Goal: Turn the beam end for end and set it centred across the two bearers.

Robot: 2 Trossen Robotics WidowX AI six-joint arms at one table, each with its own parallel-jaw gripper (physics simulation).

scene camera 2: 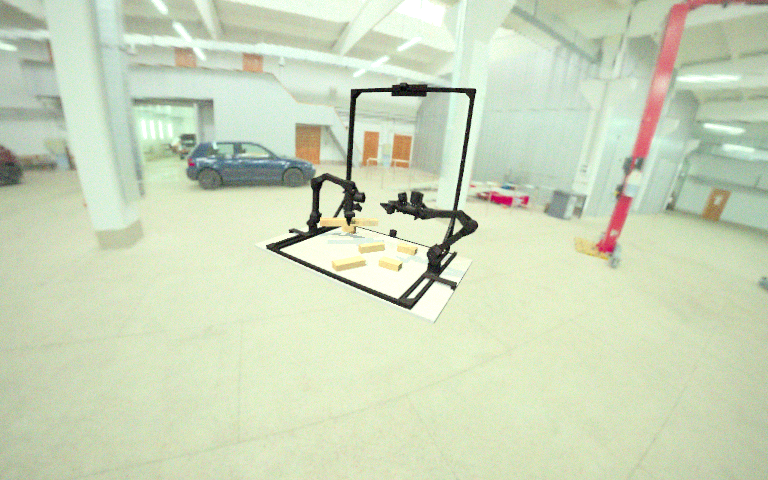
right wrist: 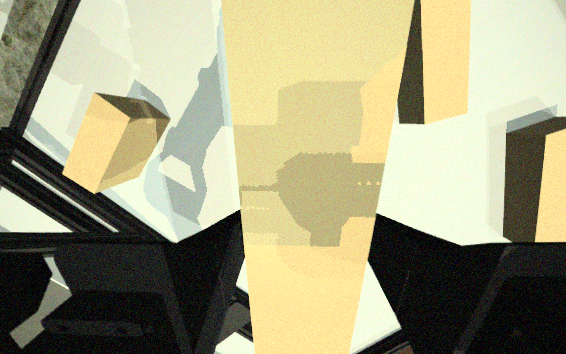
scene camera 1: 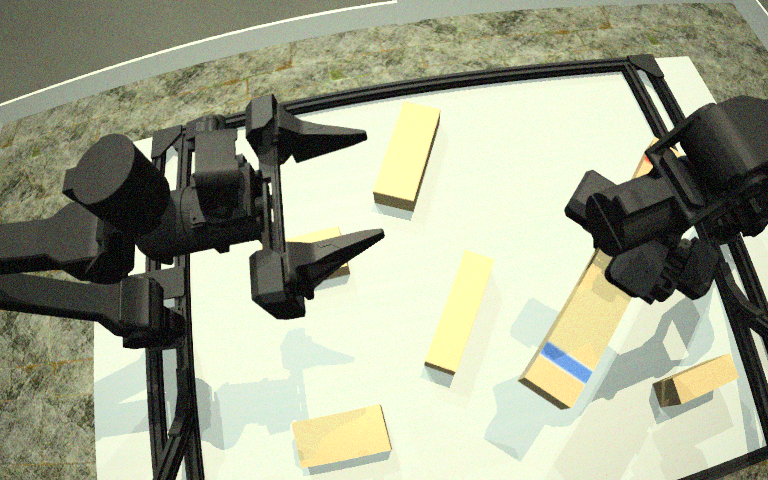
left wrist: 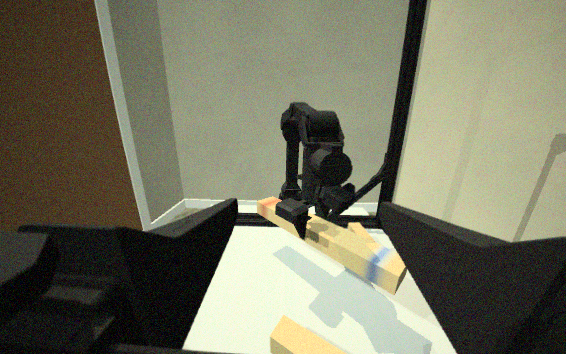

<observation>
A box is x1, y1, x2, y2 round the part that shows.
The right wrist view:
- right gripper: [0, 209, 565, 353]
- long beam: [221, 0, 413, 353], held by the right gripper
</observation>
